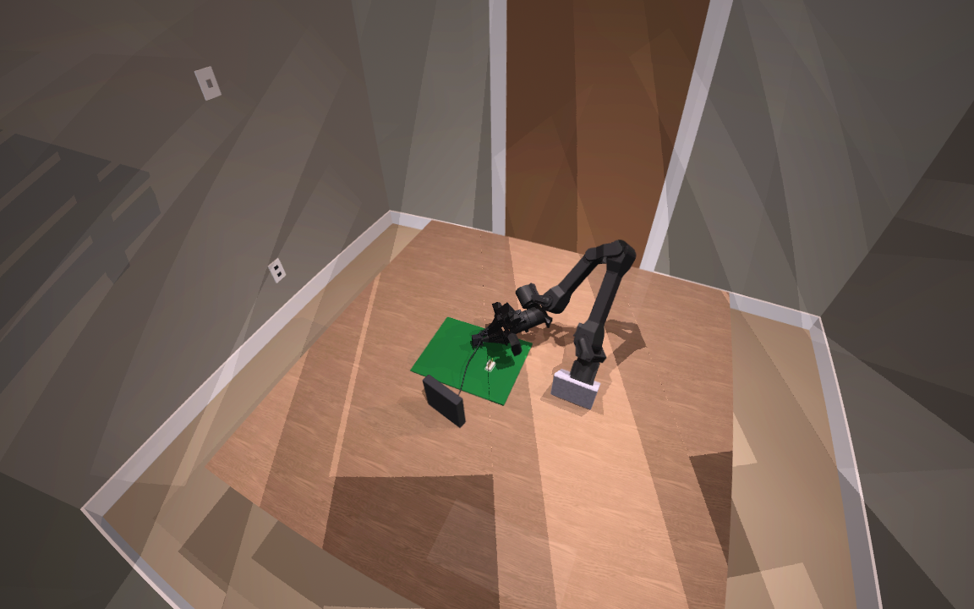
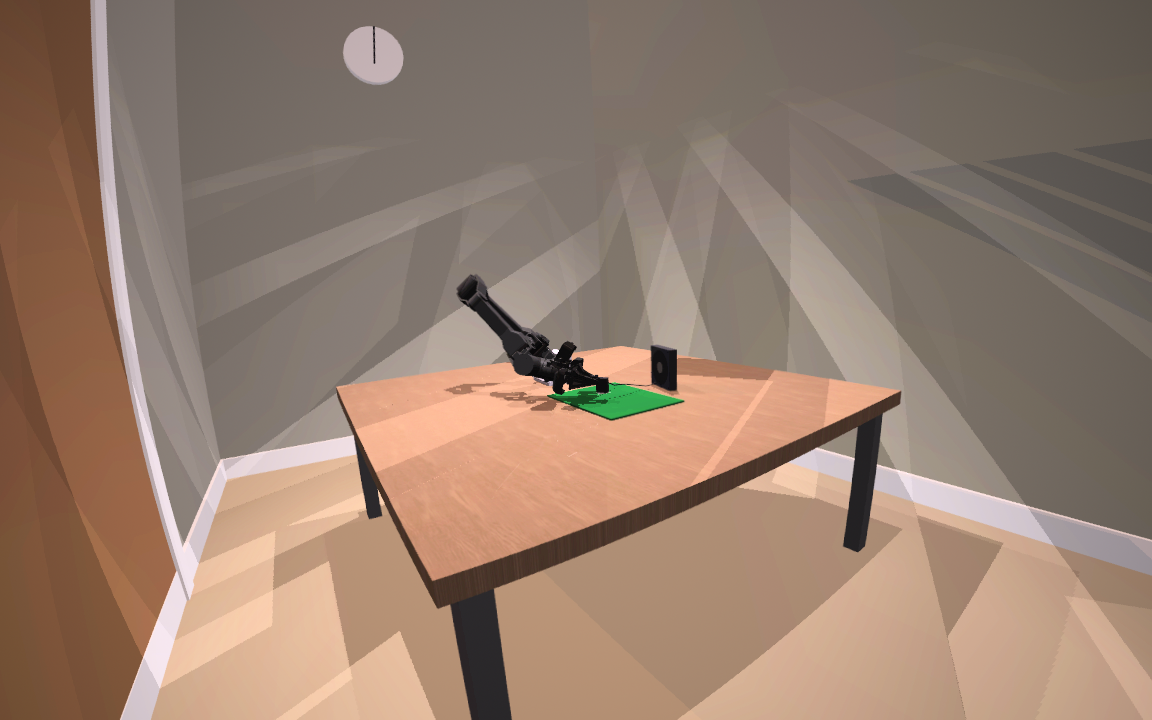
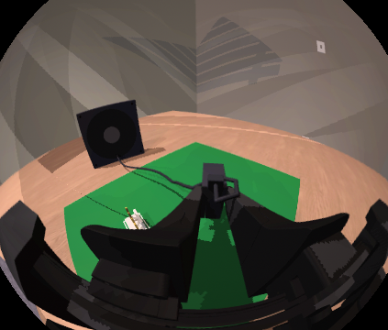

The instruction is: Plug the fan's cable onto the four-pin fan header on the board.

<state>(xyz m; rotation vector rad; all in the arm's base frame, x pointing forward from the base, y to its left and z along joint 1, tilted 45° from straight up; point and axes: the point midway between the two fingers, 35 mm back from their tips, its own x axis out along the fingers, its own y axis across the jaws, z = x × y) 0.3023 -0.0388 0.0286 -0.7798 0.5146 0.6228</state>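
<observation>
Right now the green board is 1 cm ahead of my gripper tip, 4 cm to the left of it and 7 cm below it. The rest, counted from my gripper tip: black fan 2 cm behind, 23 cm to the left, 1 cm above; then black plug 1 cm ahead, 1 cm to the left, 1 cm below.
</observation>
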